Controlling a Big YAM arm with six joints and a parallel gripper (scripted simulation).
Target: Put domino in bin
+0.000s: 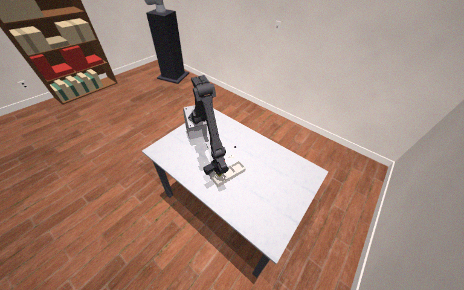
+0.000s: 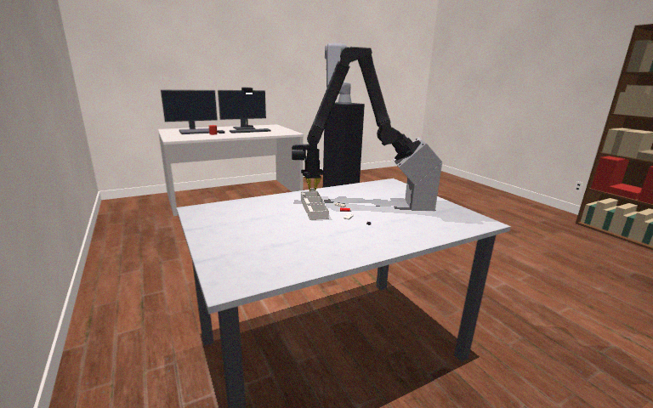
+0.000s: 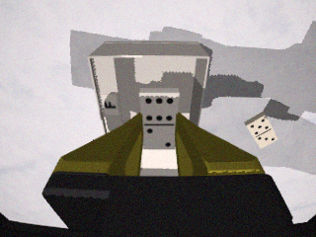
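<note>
Now: the long bin 50 mm ahead of my hand, 60 mm to the left of it and 50 mm below it. From my hand the other things lie so: tiny black piece: 10 mm ahead, 350 mm to the left, 70 mm below; then white domino: right at my hand; then small red piece: 40 mm behind, 180 mm to the left, 60 mm below.
</note>
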